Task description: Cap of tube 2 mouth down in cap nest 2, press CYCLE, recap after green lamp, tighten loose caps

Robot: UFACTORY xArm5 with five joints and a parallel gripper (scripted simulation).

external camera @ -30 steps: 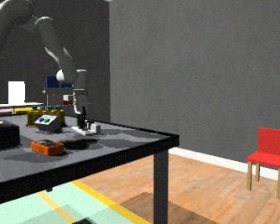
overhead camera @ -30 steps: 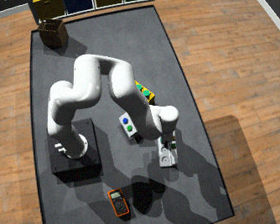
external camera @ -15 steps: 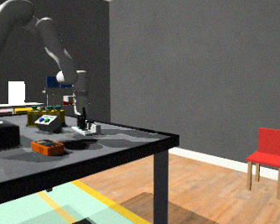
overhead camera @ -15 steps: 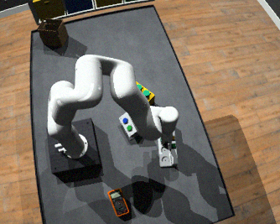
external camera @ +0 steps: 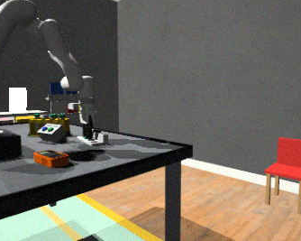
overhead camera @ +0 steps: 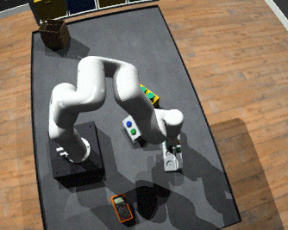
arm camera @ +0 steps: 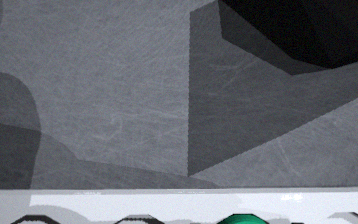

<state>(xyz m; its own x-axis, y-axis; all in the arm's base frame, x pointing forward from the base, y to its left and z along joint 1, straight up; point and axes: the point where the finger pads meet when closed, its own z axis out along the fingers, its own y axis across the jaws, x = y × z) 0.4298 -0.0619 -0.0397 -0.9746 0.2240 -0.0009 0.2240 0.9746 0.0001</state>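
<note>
Right now the blue key is 16 cm behind my hand, 13 cm to the left of it and 3 cm above it. Round my hand: green key 15 cm behind, 9 cm to the left, 3 cm above; key housing 14 cm behind, 11 cm to the left, 2 cm above.
</note>
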